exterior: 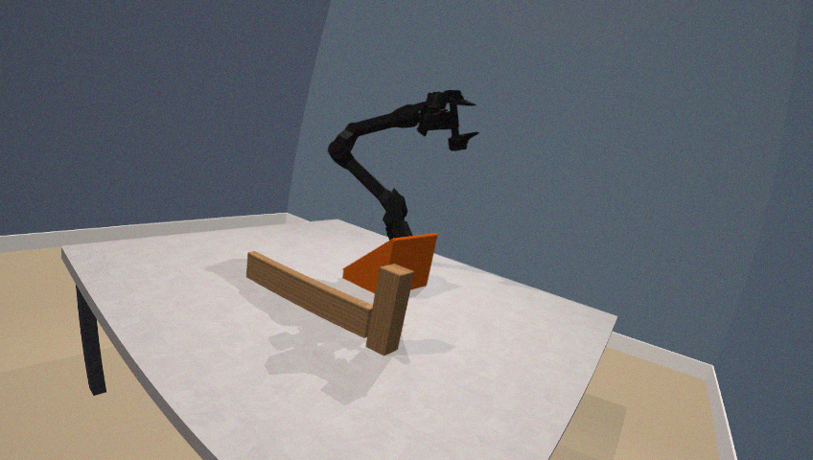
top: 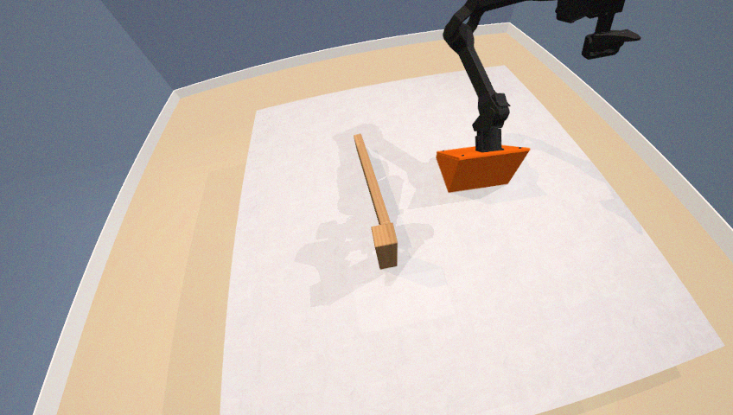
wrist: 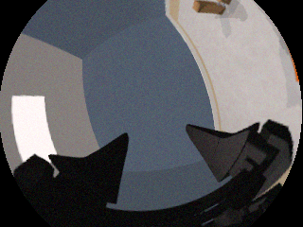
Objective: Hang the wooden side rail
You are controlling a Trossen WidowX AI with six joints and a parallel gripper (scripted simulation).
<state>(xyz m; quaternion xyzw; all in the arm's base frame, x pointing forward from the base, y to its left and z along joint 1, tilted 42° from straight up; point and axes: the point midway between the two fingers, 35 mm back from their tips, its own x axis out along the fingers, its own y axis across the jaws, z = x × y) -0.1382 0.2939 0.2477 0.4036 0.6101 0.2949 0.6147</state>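
The headboard post is 43 cm ahead of my gripper tip, 18 cm to the left of it and 43 cm below it.
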